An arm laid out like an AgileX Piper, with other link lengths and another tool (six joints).
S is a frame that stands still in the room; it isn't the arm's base.
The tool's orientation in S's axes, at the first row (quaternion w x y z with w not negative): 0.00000, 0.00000, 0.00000, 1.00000
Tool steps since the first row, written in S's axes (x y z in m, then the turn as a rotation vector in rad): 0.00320, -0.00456, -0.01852, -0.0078, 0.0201, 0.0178; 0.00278, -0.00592, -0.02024, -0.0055, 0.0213, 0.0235; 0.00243, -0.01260, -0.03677, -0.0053, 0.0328, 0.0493; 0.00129, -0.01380, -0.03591, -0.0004, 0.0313, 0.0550; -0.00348, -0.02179, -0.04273, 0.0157, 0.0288, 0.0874; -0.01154, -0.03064, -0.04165, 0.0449, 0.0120, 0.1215; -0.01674, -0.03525, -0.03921, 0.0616, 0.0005, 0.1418; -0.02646, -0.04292, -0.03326, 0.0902, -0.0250, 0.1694; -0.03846, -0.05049, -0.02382, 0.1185, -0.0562, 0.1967; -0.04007, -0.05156, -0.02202, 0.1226, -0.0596, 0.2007; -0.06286, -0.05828, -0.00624, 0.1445, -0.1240, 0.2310; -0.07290, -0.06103, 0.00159, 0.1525, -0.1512, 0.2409
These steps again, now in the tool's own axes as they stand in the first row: -0.00320, 0.00456, -0.01852, 0.0078, -0.0201, 0.0178; -0.00278, 0.00592, -0.02024, 0.0055, -0.0213, 0.0235; -0.00243, 0.01260, -0.03677, 0.0053, -0.0328, 0.0493; -0.00129, 0.01380, -0.03591, 0.0004, -0.0313, 0.0550; 0.00348, 0.02179, -0.04273, -0.0157, -0.0288, 0.0874; 0.01154, 0.03064, -0.04165, -0.0449, -0.0120, 0.1215; 0.01674, 0.03525, -0.03921, -0.0616, -0.0005, 0.1418; 0.02646, 0.04292, -0.03326, -0.0902, 0.0250, 0.1694; 0.03846, 0.05049, -0.02382, -0.1185, 0.0562, 0.1967; 0.04007, 0.05156, -0.02202, -0.1226, 0.0596, 0.2007; 0.06286, 0.05828, -0.00624, -0.1445, 0.1240, 0.2310; 0.07290, 0.06103, 0.00159, -0.1525, 0.1512, 0.2409
